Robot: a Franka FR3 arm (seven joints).
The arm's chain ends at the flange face. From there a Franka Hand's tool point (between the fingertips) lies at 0.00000 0.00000 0.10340 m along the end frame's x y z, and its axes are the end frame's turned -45 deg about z.
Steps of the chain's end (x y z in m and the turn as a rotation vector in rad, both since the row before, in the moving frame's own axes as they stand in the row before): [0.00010 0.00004 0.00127 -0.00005 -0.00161 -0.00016]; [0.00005 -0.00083 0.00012 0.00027 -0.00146 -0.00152]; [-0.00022 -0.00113 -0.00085 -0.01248 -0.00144 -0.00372]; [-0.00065 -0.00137 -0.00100 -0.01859 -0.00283 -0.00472]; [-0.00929 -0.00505 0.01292 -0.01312 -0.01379 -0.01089]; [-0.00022 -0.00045 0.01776 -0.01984 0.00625 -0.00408]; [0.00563 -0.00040 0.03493 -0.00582 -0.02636 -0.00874]
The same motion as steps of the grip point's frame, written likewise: [-0.00008 -0.00002 0.00127 0.00110 -0.00117 -0.00016]; [0.00054 -0.00068 0.00012 0.00122 -0.00084 -0.00152]; [-0.00037 -0.00015 -0.00086 -0.00781 -0.00984 -0.00372]; [-0.00105 -0.00027 -0.00102 -0.01114 -0.01515 -0.00472]; [-0.00497 -0.01018 0.01290 0.00047 -0.01903 -0.01089]; [-0.00083 0.00144 0.01774 -0.01845 -0.00961 -0.00408]; [0.00190 0.00221 0.03489 0.01452 -0.02275 -0.00874]
